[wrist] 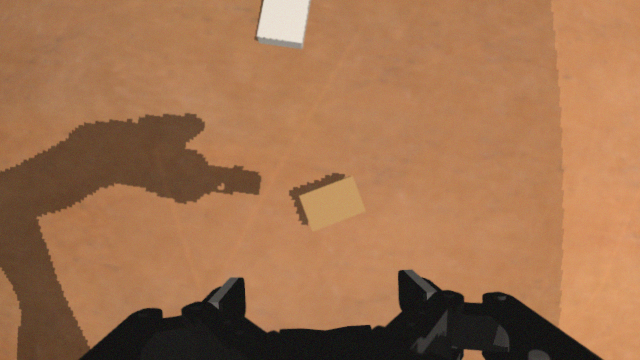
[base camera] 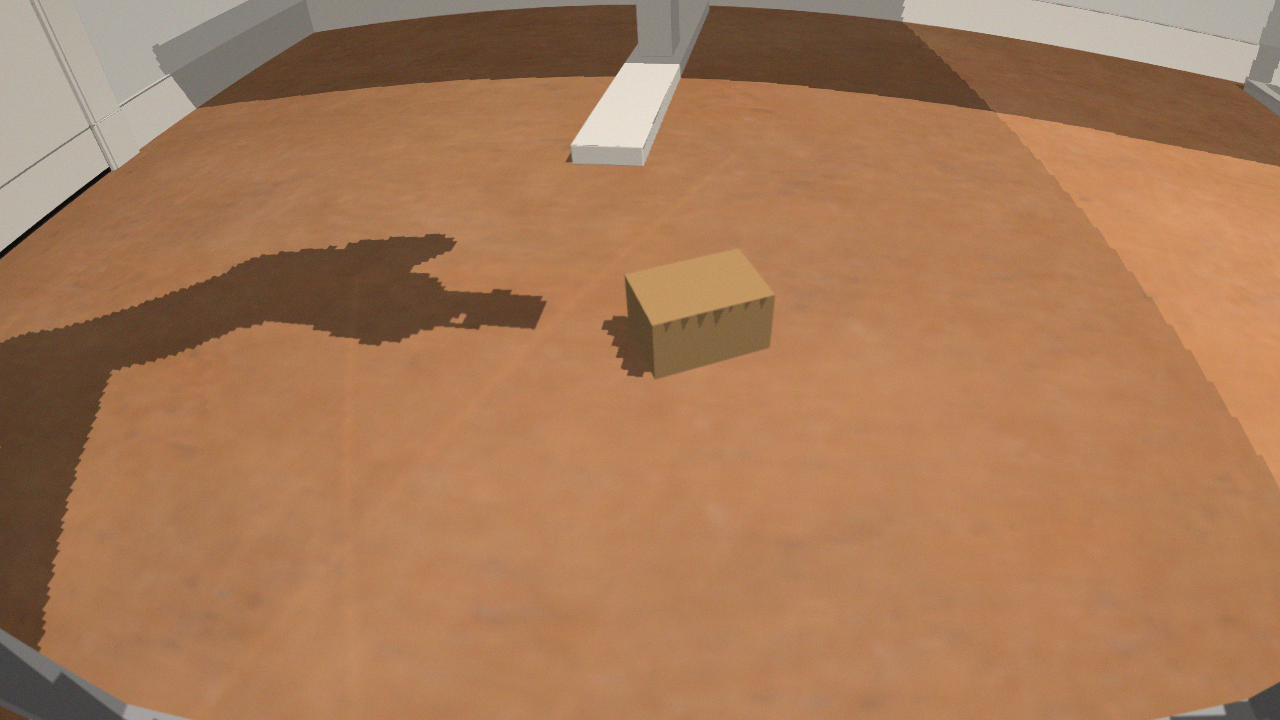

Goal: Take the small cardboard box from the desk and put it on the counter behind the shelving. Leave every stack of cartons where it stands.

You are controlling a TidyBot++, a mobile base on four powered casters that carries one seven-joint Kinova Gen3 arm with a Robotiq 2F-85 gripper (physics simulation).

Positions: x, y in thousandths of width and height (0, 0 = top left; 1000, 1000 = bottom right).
Labels:
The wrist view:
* my gripper: 504, 810
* small cardboard box: 515, 568
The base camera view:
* small cardboard box: 536, 438
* white desk: 486, 180

